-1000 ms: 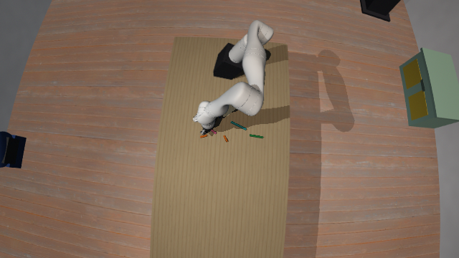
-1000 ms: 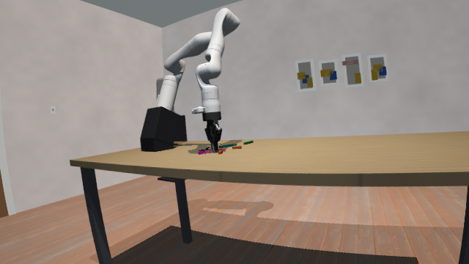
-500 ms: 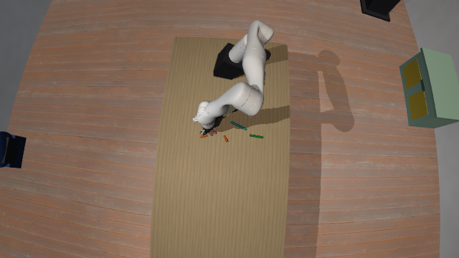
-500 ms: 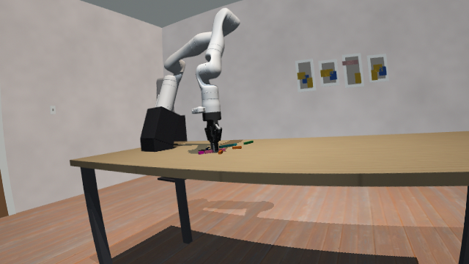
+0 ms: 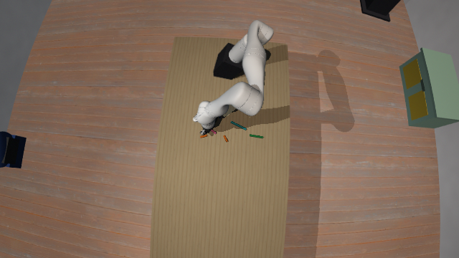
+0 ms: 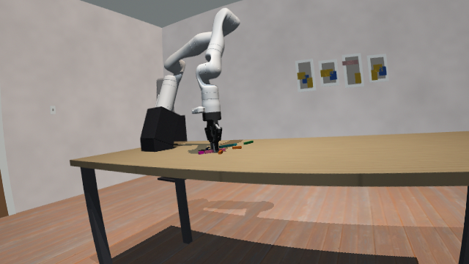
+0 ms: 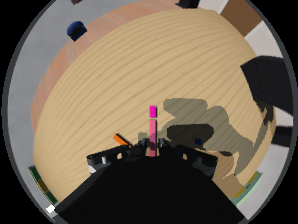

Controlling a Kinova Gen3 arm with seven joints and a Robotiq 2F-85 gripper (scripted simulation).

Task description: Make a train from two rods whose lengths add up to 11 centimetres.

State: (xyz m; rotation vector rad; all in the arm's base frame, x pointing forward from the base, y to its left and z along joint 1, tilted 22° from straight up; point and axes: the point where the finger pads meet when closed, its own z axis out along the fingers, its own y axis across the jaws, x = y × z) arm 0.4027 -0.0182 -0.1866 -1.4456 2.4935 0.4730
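My gripper is now 20 mm above the pink rod. Also, from my hand: magenta rod 50 mm to the right, 30 mm behind, 20 mm below; turquoise rod 160 mm to the left, 50 mm behind, 20 mm below; blue rod 80 mm behind, 50 mm to the left, 20 mm below.
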